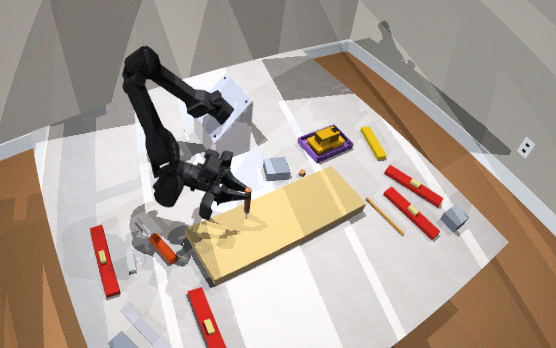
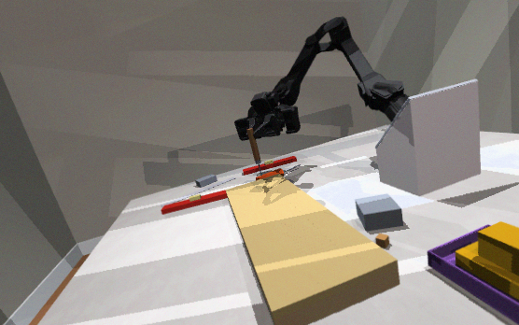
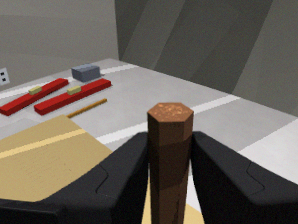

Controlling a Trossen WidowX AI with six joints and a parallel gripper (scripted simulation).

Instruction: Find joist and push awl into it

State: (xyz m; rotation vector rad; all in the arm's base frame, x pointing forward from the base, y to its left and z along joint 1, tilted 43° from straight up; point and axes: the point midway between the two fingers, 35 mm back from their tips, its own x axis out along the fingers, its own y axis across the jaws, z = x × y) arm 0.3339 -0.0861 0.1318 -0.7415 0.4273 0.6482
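Right now the awl is 60 mm below my gripper tip. Also, from my gripper tip: small brown cube 120 mm behind, 290 mm to the left, 200 mm below; then pencil 160 mm ahead, 410 mm to the left, 200 mm below; then orange-handled screwdriver 150 mm behind, 240 mm to the right, 190 mm below.
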